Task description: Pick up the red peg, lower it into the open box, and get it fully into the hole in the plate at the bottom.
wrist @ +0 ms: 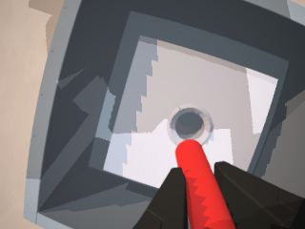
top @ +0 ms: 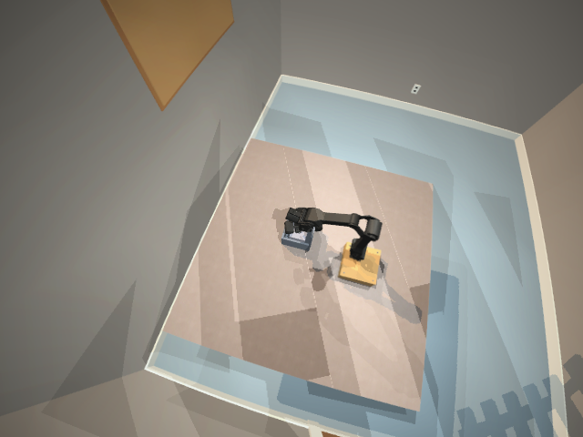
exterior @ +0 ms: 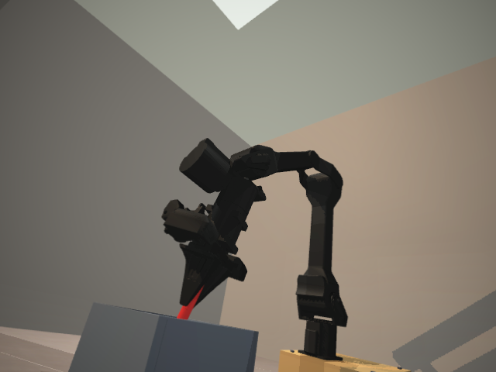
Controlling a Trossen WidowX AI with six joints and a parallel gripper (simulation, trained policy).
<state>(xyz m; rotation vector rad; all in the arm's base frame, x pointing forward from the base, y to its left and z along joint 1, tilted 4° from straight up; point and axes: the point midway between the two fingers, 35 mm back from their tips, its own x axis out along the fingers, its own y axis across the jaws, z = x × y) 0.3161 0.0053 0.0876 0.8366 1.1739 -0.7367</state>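
My gripper tip is now 1 cm below the red peg. Round my gripper tip: grey box 9 cm below, 1 cm to the right, 1 cm ahead; then pale plate 7 cm below, 1 cm to the right, 1 cm ahead.
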